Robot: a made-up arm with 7 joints. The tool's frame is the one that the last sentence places. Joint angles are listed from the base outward.
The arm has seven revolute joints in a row. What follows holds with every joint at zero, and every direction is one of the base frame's.
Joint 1 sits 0.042 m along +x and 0.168 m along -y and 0.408 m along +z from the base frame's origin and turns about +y.
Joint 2 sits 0.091 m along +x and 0.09 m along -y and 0.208 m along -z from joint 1 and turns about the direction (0.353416, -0.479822, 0.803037).
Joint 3 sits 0.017 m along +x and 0.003 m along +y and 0.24 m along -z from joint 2 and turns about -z.
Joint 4 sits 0.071 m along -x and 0.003 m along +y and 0.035 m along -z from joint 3 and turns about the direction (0.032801, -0.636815, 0.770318).
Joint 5 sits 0.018 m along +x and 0.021 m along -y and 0.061 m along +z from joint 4 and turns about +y.
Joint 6 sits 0.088 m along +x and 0.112 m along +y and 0.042 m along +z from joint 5 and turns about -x.
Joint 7 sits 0.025 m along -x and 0.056 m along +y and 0.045 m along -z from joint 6 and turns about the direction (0.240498, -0.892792, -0.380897).
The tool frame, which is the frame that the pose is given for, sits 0.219 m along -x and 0.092 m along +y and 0.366 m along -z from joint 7; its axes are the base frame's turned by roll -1.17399, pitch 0.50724 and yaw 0.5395 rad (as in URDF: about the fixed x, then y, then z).
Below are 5 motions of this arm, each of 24 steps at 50 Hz.
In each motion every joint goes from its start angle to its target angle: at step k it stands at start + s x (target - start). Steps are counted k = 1, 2, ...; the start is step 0. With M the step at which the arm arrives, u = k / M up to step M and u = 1 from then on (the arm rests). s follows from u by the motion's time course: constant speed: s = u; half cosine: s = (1 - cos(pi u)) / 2; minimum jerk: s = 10 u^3 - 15 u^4 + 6 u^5.
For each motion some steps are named. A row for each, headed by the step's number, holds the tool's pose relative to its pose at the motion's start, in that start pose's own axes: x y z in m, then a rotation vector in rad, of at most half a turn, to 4 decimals.
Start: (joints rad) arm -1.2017 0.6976 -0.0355 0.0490 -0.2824 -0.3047 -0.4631
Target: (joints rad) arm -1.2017 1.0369 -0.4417 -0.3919 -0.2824 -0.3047 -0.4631
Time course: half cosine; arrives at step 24
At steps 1, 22, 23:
1: -0.0004 0.0000 0.0000 -0.0001 -0.0014 0.0008
22: -0.0864 0.0054 -0.0358 -0.0862 -0.2519 0.2242
23: -0.0873 0.0053 -0.0368 -0.0882 -0.2543 0.2274

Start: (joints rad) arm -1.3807 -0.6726 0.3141 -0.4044 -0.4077 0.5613 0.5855
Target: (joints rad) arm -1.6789 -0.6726 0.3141 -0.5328 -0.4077 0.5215 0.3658
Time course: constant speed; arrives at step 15
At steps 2, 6, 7, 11, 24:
2: 0.0035 -0.0128 0.0219 0.0370 0.0185 0.0217
6: 0.0107 -0.0421 0.0659 0.1138 0.0510 0.0651
7: 0.0125 -0.0502 0.0768 0.1335 0.0582 0.0760
11: 0.0197 -0.0859 0.1201 0.2142 0.0829 0.1194
24: 0.0269 -0.1269 0.1620 0.2976 0.1012 0.1625

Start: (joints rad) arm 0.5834 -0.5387 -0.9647 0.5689 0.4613 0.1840 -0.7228
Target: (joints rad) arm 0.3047 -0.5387 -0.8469 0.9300 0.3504 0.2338 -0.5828
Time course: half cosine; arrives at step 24
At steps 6, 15, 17, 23, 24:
6: 0.0260 -0.0072 -0.0346 -0.0408 0.0686 -0.0668
15: 0.0951 -0.0564 -0.1830 -0.2113 0.3214 -0.3016
17: 0.1030 -0.0706 -0.2165 -0.2505 0.3732 -0.3472
23: 0.1106 -0.0976 -0.2742 -0.3200 0.4602 -0.4218
24: 0.1106 -0.0983 -0.2754 -0.3216 0.4621 -0.4235

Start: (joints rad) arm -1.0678 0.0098 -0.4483 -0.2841 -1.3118 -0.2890 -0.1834
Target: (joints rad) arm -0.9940 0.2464 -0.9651 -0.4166 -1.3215 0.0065 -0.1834
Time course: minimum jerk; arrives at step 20
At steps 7, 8, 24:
7: -0.0189 -0.0026 0.0182 0.0140 -0.0801 0.0066
8: -0.0253 -0.0034 0.0235 0.0173 -0.1085 0.0082
24: -0.0691 -0.0069 0.0479 0.0158 -0.3504 0.0014

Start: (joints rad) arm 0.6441 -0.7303 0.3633 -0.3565 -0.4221 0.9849 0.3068
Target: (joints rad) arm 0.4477 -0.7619 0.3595 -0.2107 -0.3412 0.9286 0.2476
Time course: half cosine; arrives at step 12
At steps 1, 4, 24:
1: 0.0006 -0.0018 0.0021 0.0039 -0.0010 -0.0013
4: 0.0085 -0.0272 0.0296 0.0561 -0.0152 -0.0198
24: 0.0304 -0.1178 0.1077 0.2167 -0.0627 -0.0840

